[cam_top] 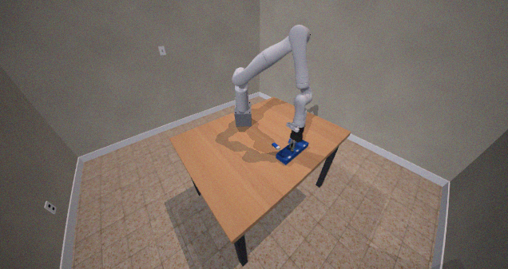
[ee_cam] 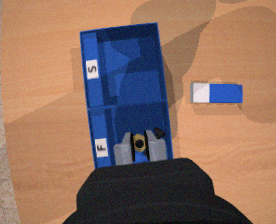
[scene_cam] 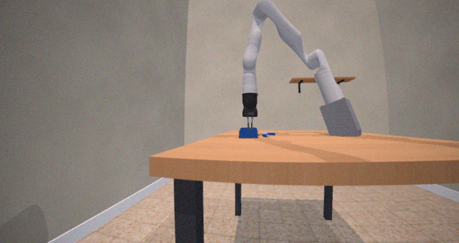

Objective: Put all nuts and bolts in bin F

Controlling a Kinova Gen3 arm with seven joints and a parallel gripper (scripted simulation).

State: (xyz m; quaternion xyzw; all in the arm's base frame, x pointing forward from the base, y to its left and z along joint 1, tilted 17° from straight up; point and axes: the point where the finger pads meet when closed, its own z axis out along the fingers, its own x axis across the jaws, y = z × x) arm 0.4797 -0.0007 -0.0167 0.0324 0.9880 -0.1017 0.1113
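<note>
The blue two-compartment bin is 30 mm below my hand and 10 mm ahead of it. Round my hand: black bolt (40 mm below, 20 mm behind).
</note>
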